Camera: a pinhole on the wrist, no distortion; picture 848 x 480 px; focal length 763.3 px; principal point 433.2 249.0 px. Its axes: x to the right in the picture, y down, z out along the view. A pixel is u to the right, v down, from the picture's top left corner.
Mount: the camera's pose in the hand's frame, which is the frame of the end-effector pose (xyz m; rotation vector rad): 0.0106 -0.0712 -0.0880 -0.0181 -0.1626 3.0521
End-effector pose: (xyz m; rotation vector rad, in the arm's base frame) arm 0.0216 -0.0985 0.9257 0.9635 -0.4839 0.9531
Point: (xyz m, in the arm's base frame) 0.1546 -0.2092 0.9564
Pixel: 303.4 351.8
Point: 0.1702 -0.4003 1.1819
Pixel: 250.5 158.7
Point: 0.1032 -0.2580 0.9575
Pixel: 480.4 234.3
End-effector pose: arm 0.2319 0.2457 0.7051 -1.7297 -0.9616 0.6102
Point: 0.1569 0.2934 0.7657
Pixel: 469.4 256.5
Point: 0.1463 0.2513 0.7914
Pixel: 697.0 410.9
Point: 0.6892 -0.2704 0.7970
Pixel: behind the camera
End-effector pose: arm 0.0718 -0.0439 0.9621 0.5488 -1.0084 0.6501
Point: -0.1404 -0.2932 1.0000
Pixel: 662.1 77.2
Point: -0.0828 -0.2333 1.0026
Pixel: 625.0 47.9
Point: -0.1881 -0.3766 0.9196
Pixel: 814.6 160.4
